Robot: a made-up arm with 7 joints. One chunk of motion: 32 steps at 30 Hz.
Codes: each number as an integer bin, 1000 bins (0 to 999) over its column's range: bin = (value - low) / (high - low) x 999, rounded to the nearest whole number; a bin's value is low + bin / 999 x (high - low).
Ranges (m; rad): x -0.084..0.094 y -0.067..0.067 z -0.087..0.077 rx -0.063..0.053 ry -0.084..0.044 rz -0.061..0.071
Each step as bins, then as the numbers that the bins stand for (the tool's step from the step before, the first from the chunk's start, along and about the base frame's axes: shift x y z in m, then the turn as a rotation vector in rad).
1 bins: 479 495 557 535 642 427
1 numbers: 0.00135 -0.00060 0.00444 -0.00088 -0.00174 -0.00458
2 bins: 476 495 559 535 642 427
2 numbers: 0.00081 -0.00060 0.00477 -0.00088 -0.00174 -0.00458
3 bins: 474 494 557 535 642 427
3 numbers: 0.00046 -0.00074 0.00444 -0.00088 -0.00174 -0.00458
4 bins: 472 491 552 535 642 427
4 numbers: 0.00010 -0.00114 0.00362 -0.00088 -0.00174 -0.00458
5 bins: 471 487 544 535 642 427
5 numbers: -0.00008 -0.00168 0.00231 -0.00088 -0.00174 -0.00458
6 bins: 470 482 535 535 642 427
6 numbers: -0.00026 -0.00235 0.00083 -0.00088 -0.00174 -0.00458
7 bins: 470 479 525 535 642 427
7 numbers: -0.00026 -0.00275 -0.00081 -0.00088 -0.00174 -0.00458
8 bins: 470 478 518 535 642 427
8 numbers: -0.00026 -0.00288 -0.00196 -0.00088 -0.00174 -0.00458
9 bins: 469 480 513 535 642 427
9 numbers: -0.00043 -0.00262 -0.00278 -0.00088 -0.00174 -0.00458
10 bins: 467 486 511 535 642 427
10 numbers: -0.00079 -0.00181 -0.00311 -0.00088 -0.00174 -0.00458
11 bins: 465 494 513 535 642 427
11 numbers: -0.00115 -0.00074 -0.00278 -0.00088 -0.00174 -0.00458
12 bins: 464 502 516 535 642 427
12 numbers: -0.00133 0.00034 -0.00229 -0.00088 -0.00174 -0.00458
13 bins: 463 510 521 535 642 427
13 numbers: -0.00150 0.00141 -0.00147 -0.00088 -0.00174 -0.00458
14 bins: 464 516 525 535 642 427
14 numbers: -0.00133 0.00221 -0.00081 -0.00088 -0.00174 -0.00458
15 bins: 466 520 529 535 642 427
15 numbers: -0.00097 0.00275 -0.00016 -0.00088 -0.00174 -0.00458
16 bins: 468 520 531 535 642 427
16 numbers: -0.00061 0.00275 0.00017 -0.00088 -0.00174 -0.00458
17 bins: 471 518 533 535 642 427
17 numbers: -0.00008 0.00248 0.00050 -0.00088 -0.00174 -0.00458
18 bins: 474 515 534 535 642 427
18 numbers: 0.00046 0.00208 0.00066 -0.00088 -0.00174 -0.00458
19 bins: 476 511 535 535 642 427
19 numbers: 0.00081 0.00154 0.00083 -0.00088 -0.00174 -0.00458
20 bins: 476 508 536 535 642 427
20 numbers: 0.00081 0.00114 0.00099 -0.00088 -0.00174 -0.00458
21 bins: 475 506 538 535 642 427
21 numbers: 0.00063 0.00087 0.00132 -0.00088 -0.00174 -0.00458
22 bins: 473 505 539 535 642 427
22 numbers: 0.00028 0.00074 0.00148 -0.00088 -0.00174 -0.00458
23 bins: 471 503 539 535 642 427
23 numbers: -0.00008 0.00047 0.00148 -0.00088 -0.00174 -0.00458
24 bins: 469 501 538 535 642 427
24 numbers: -0.00043 0.00020 0.00132 -0.00088 -0.00174 -0.00458
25 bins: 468 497 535 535 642 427
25 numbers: -0.00061 -0.00034 0.00083 -0.00088 -0.00174 -0.00458
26 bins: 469 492 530 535 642 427
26 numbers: -0.00043 -0.00101 0.00001 -0.00088 -0.00174 -0.00458
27 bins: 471 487 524 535 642 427
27 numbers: -0.00008 -0.00168 -0.00098 -0.00088 -0.00174 -0.00458
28 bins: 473 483 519 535 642 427
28 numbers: 0.00028 -0.00221 -0.00180 -0.00088 -0.00174 -0.00458
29 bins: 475 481 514 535 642 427
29 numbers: 0.00063 -0.00248 -0.00262 -0.00088 -0.00174 -0.00458
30 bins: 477 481 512 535 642 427
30 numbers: 0.00099 -0.00248 -0.00295 -0.00088 -0.00174 -0.00458
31 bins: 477 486 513 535 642 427
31 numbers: 0.00099 -0.00181 -0.00278 -0.00088 -0.00174 -0.00458
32 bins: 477 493 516 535 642 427
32 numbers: 0.00099 -0.00087 -0.00229 -0.00088 -0.00174 -0.00458
